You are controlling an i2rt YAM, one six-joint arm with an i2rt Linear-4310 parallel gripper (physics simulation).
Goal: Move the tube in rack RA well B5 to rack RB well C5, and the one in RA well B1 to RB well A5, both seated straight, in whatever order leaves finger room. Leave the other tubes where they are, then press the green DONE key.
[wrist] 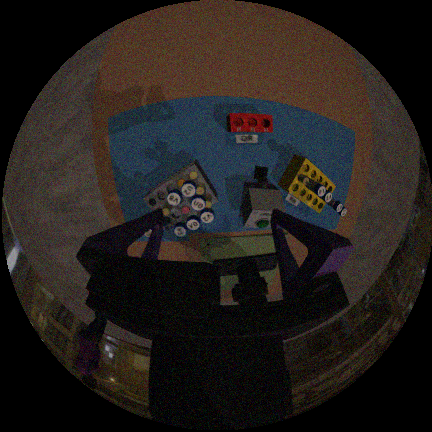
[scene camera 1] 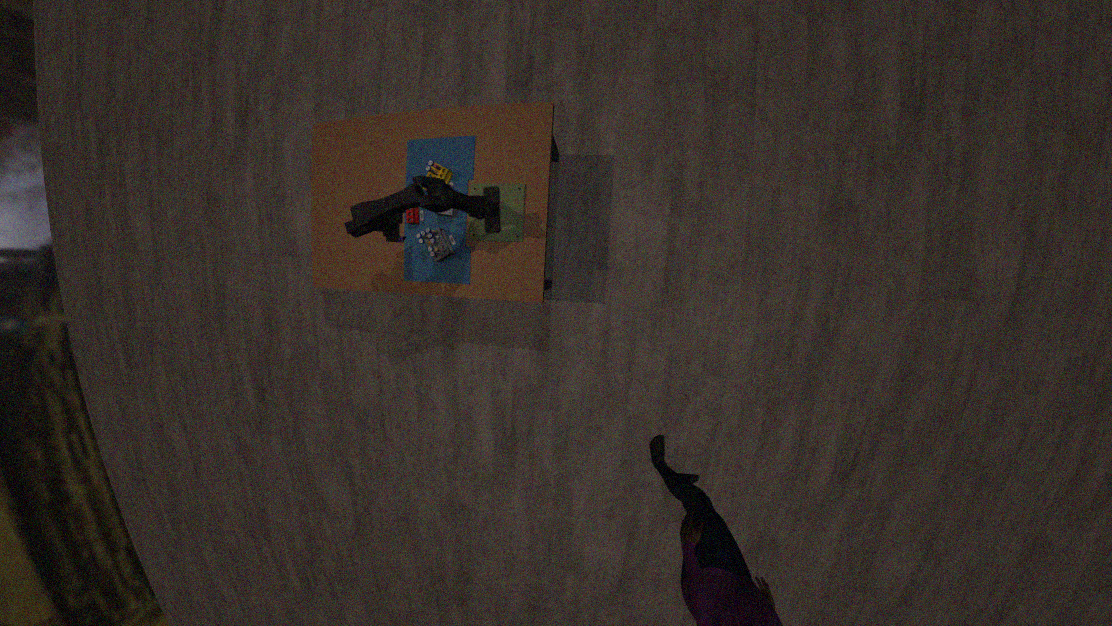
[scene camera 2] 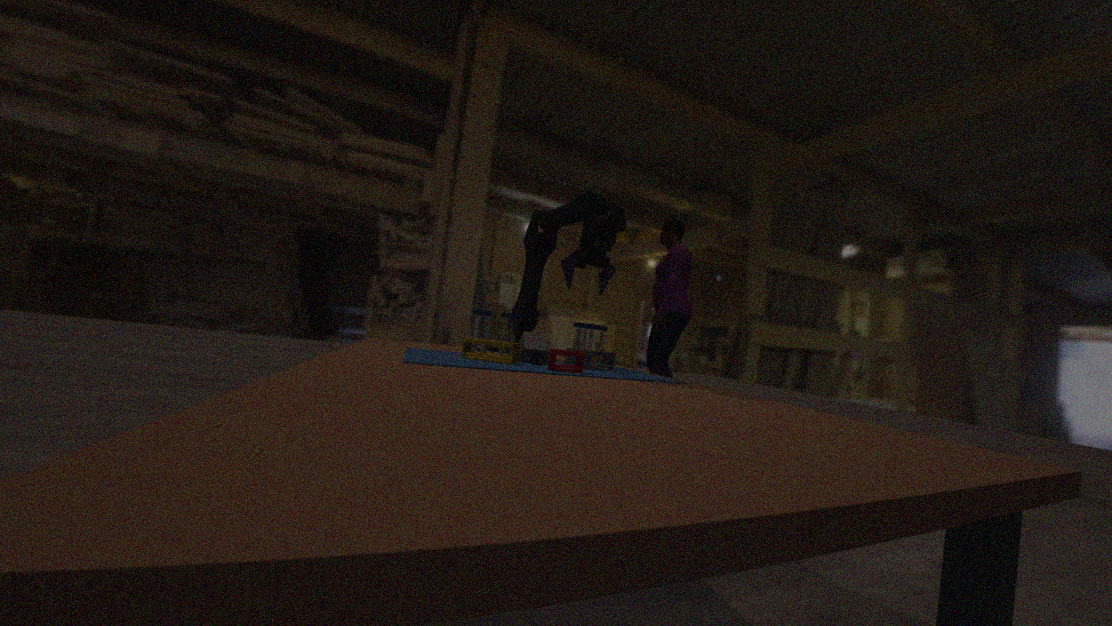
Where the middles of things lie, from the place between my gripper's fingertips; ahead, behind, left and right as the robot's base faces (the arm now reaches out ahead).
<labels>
Right now the grey box with green button [wrist: 259, 198] is 17 cm below my hand, 10 cm to the right of it and 7 cm behind it.
</labels>
